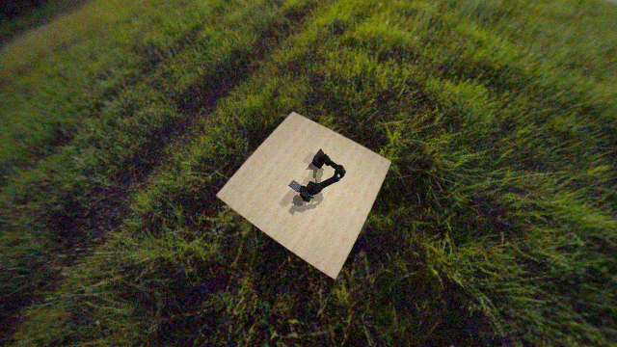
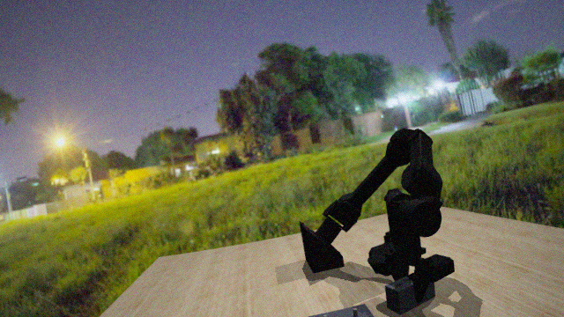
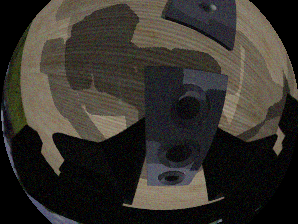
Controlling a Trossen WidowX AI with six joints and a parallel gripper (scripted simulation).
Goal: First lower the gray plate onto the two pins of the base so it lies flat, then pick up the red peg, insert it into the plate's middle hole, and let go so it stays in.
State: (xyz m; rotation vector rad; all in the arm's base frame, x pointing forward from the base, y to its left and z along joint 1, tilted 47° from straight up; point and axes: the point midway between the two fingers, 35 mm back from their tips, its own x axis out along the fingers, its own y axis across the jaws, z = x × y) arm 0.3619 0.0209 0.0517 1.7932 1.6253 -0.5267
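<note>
Right now my gripper tip is 11 cm past the red peg, 5 cm to the right of it and 3 cm below it. Round my gripper tip: gray plate (3 cm above).
</note>
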